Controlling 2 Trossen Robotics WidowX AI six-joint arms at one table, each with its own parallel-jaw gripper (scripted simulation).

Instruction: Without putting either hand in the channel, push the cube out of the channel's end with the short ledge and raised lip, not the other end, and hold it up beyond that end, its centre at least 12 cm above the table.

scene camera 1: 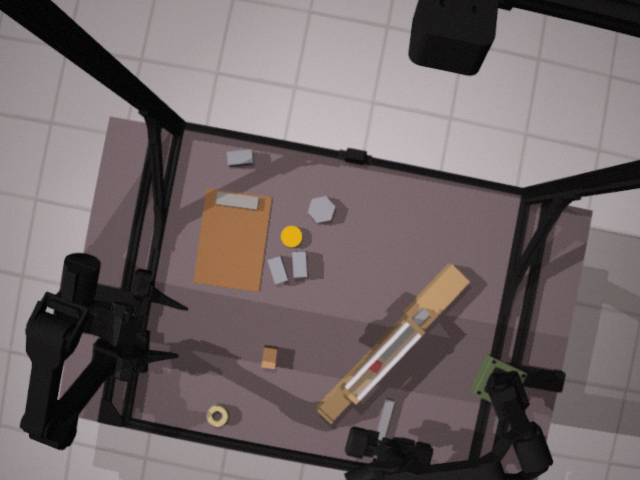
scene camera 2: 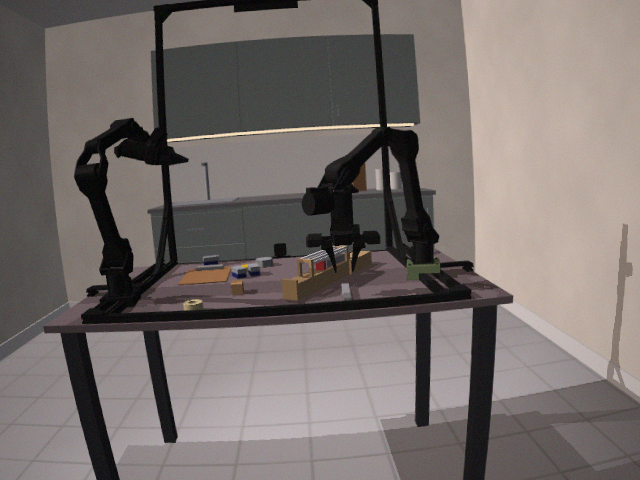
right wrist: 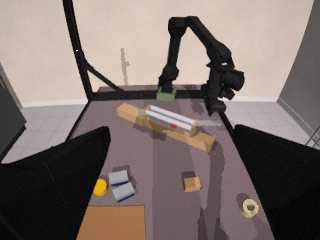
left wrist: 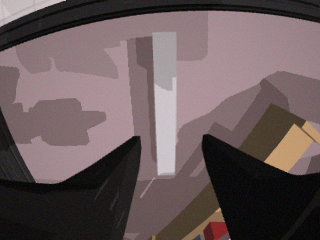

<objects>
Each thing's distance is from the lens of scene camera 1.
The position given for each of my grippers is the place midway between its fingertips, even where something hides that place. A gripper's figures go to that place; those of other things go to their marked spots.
my left gripper (scene camera 1: 384,437): 141 cm
my right gripper (scene camera 1: 183,332): 104 cm
tan channel (scene camera 1: 441,291): 139 cm
</objects>
